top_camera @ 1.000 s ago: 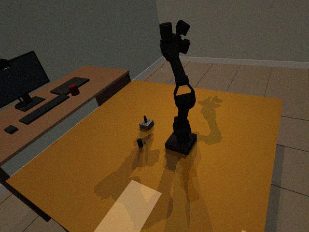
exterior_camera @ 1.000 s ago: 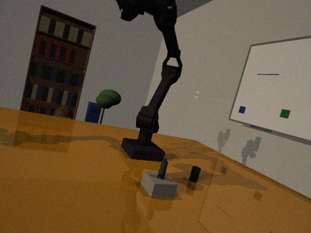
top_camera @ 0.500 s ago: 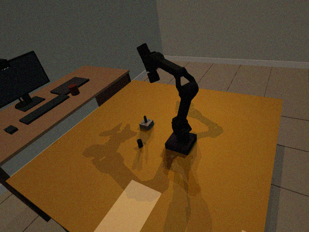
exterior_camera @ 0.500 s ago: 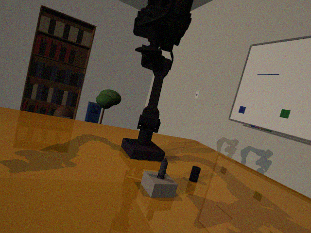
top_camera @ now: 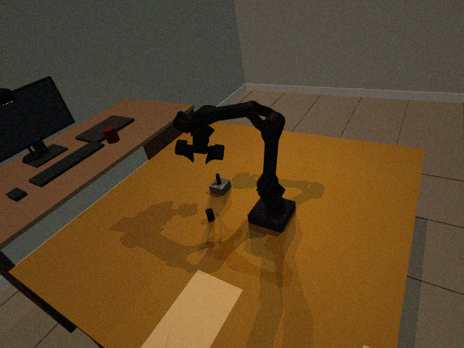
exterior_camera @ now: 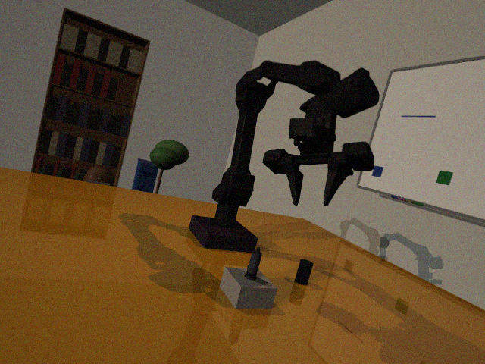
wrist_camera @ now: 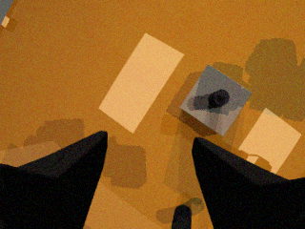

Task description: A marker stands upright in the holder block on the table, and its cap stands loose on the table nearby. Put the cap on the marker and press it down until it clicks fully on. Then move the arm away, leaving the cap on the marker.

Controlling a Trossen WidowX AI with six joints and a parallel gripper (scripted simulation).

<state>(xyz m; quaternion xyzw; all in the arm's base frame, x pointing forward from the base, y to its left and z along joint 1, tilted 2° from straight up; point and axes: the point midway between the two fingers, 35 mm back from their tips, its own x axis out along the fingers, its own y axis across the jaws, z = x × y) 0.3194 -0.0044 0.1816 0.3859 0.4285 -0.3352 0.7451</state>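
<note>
Now: gripper tip 16 cm above the marker cap, 12 cm to the right of it and 9 cm past it. Round my gripper tip: holder block (17 cm below, 6 cm to the right, 3 cm behind).
</note>
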